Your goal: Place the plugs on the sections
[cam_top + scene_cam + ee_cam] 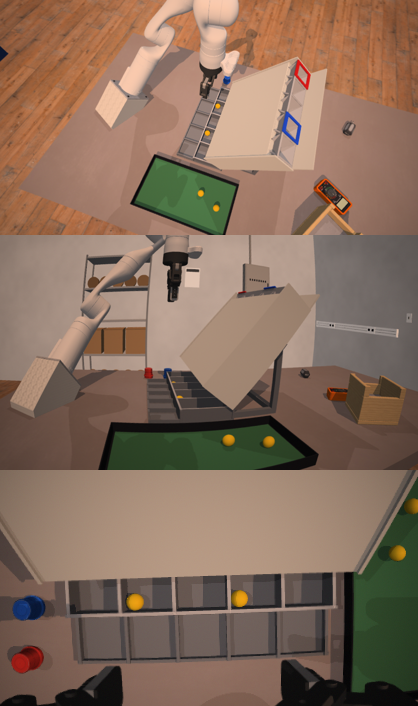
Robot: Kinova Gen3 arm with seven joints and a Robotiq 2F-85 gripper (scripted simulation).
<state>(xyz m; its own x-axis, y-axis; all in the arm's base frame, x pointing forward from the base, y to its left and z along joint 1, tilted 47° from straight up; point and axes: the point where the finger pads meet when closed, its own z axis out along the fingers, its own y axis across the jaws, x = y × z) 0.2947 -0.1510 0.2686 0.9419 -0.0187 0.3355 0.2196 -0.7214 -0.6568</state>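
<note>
Now: hand 32 cm to the left of the green marble tray, 29 cm above it and 10 cm short of it. Also, from my hand: wooden box: 60 cm ahead, 25 cm below, 17 cm to the right; beige cover: 15 cm ahead, 9 cm below, 3 cm to the left; orange multimeter: 60 cm ahead, 28 cm below, 1 cm to the right.
</note>
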